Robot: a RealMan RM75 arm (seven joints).
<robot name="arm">
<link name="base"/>
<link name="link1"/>
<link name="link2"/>
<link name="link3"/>
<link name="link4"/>
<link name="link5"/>
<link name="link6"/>
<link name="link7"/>
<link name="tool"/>
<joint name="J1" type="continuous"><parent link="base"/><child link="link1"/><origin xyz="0 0 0.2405" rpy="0 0 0"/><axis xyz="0 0 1"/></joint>
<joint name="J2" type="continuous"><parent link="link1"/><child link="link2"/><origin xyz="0 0 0" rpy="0 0 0"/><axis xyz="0 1 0"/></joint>
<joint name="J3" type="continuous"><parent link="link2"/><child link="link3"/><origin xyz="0 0 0.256" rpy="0 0 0"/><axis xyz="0 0 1"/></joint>
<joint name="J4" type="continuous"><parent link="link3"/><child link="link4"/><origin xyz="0 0 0" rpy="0 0 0"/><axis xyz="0 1 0"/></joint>
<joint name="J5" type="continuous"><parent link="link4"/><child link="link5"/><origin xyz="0 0 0.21" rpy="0 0 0"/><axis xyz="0 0 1"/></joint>
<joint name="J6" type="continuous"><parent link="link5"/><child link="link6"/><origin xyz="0 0 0" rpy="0 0 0"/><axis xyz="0 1 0"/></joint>
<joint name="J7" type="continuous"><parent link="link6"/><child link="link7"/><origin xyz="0 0 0.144" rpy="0 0 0"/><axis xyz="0 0 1"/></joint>
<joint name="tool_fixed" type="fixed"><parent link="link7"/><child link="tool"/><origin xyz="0 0 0" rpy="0 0 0"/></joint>
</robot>
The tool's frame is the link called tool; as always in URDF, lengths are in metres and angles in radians. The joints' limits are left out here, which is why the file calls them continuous.
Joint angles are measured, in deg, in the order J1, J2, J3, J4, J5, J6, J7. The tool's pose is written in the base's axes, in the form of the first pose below.
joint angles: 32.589, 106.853, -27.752, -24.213, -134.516, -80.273, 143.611
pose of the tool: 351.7, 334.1, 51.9, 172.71, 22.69, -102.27
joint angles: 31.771, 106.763, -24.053, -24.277, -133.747, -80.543, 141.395
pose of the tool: 355.1, 333.3, 59.3, 170.23, 25.87, -102.99
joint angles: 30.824, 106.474, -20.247, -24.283, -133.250, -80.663, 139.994
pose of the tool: 360.8, 331.3, 68.4, 167.74, 29.11, -104.85
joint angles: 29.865, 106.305, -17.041, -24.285, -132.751, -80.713, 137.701
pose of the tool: 366.6, 328.3, 75.8, 166.16, 32.17, -105.51
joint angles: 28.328, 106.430, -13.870, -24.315, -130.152, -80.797, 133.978
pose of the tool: 372.4, 323.9, 83.9, 163.45, 36.79, -106.14
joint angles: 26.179, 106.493, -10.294, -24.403, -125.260, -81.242, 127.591
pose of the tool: 379.1, 318.0, 98.1, 160.56, 44.26, -105.62
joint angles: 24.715, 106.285, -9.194, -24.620, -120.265, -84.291, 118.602
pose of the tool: 376.3, 312.6, 110.5, 162.60, 50.38, -97.15
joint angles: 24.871, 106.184, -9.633, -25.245, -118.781, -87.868, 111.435
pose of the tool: 366.1, 312.2, 114.0, 168.60, 51.94, -84.77
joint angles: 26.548, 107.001, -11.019, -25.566, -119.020, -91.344, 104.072
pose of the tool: 347.2, 317.2, 103.9, 174.37, 50.35, -70.94
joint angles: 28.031, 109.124, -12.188, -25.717, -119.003, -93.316, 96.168
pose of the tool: 329.4, 320.5, 84.9, 178.81, 49.31, -59.09
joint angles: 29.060, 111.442, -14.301, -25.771, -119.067, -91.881, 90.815
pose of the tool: 319.3, 324.3, 63.0, -177.42, 47.53, -52.02
